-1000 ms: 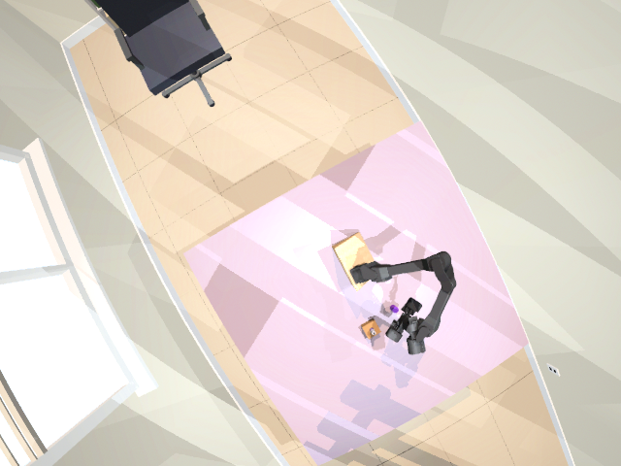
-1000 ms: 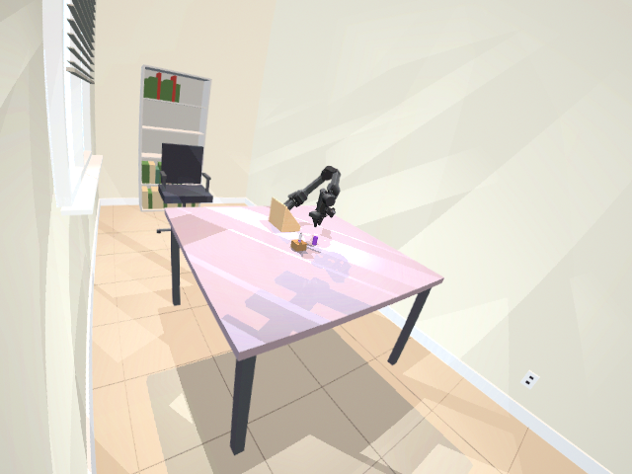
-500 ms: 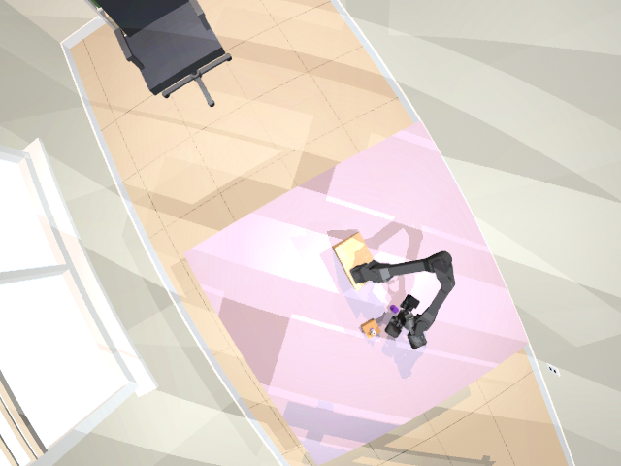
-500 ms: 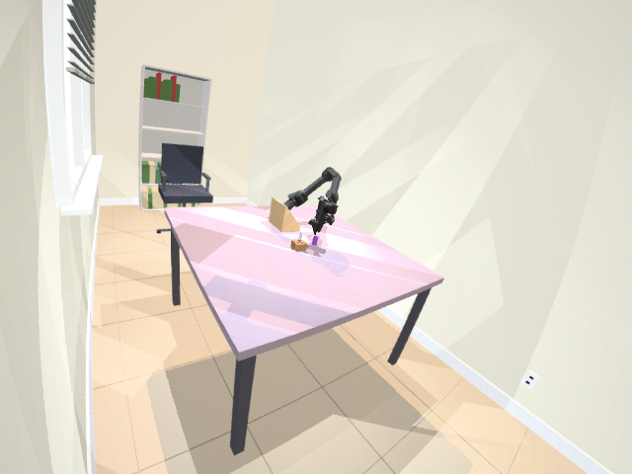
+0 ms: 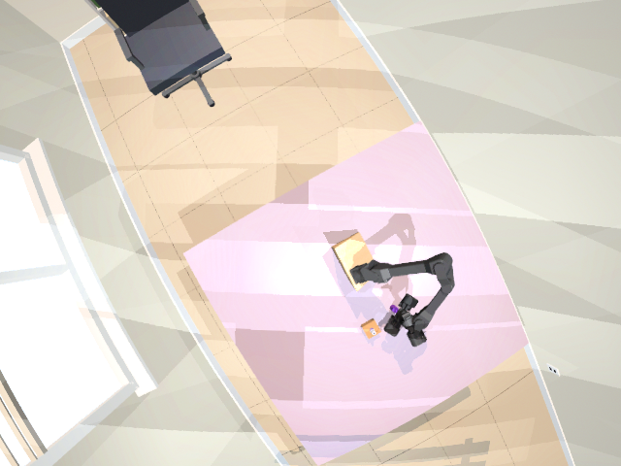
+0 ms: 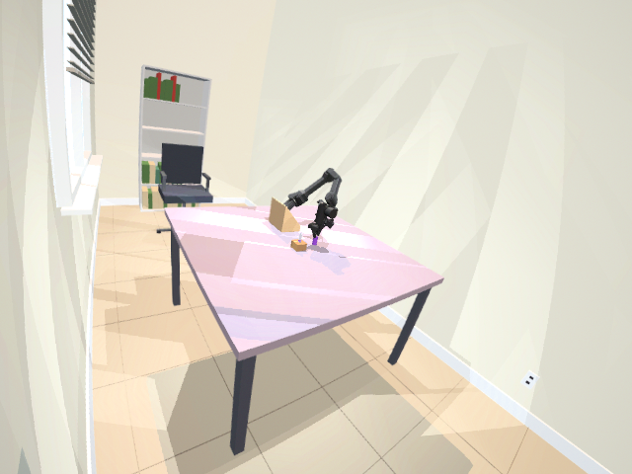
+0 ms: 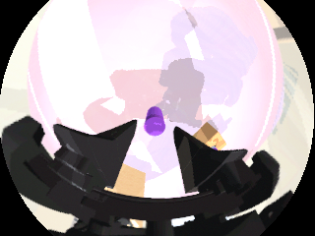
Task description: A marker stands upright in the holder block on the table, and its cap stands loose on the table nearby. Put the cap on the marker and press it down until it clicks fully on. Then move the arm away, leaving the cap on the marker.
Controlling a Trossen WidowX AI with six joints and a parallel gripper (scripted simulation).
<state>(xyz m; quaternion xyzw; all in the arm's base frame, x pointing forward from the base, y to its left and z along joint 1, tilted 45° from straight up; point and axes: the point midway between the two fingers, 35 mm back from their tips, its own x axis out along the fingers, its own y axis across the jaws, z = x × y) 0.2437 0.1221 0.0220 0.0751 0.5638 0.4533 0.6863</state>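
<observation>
Right now my gripper tip is 2 cm above the purple marker cap. Round my gripper tip: holder block 3 cm ahead, 13 cm to the right, 3 cm below.
</observation>
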